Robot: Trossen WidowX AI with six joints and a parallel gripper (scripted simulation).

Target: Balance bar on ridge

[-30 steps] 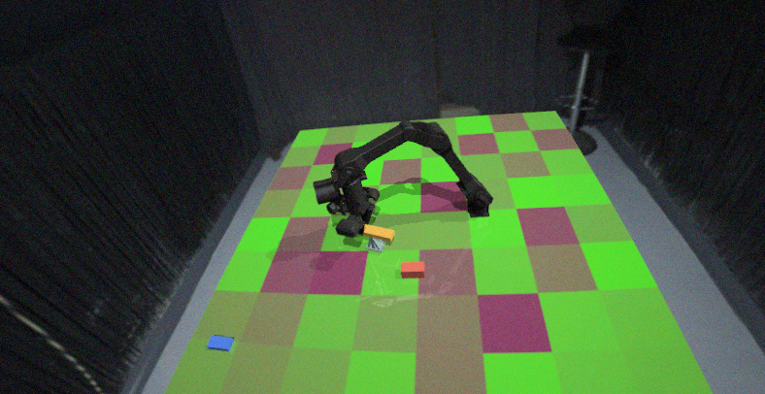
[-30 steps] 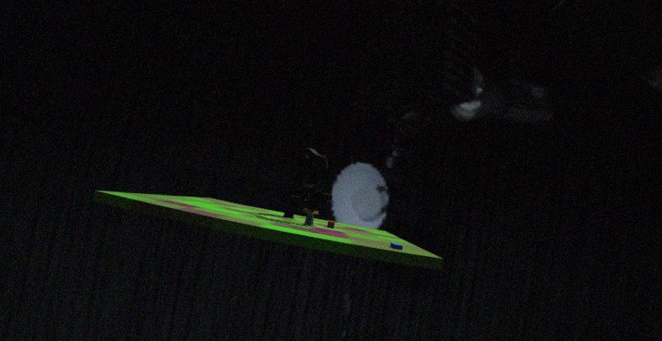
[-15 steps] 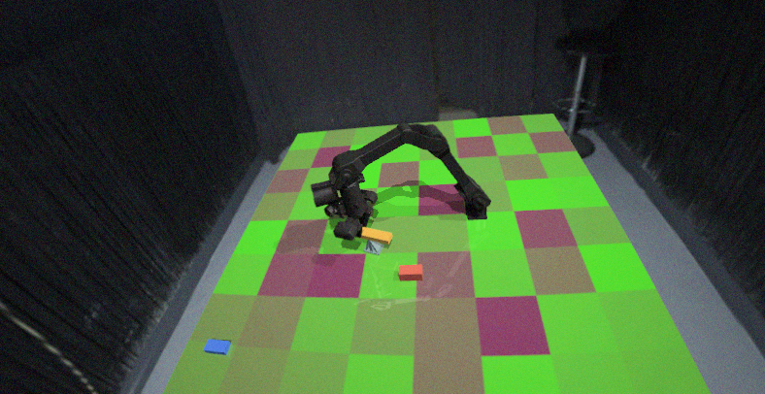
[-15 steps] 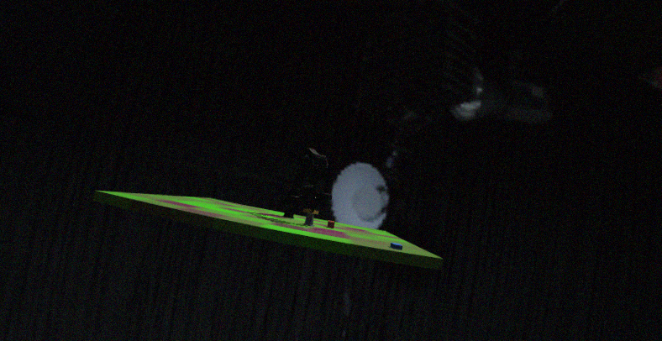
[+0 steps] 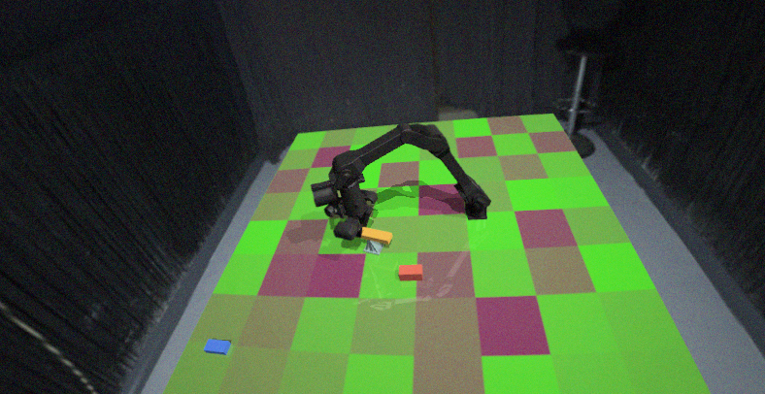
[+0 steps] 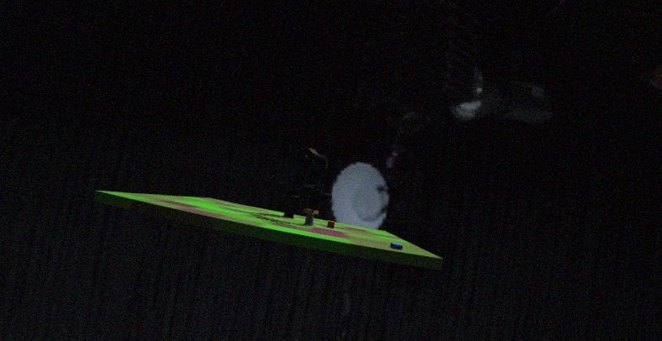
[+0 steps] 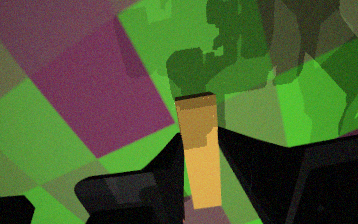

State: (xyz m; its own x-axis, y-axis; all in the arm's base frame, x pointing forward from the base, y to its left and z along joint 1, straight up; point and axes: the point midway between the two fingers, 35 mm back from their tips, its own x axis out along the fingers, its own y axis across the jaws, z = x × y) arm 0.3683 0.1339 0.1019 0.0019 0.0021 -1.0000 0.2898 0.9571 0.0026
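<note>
Now: the orange bar 3 cm behind my gripper tip and 1 cm to the left of it. Also, from my gripper tip: blue block 37 cm to the left, 37 cm ahead, 6 cm below; then red block 15 cm behind, 12 cm to the left, 5 cm below.
</note>
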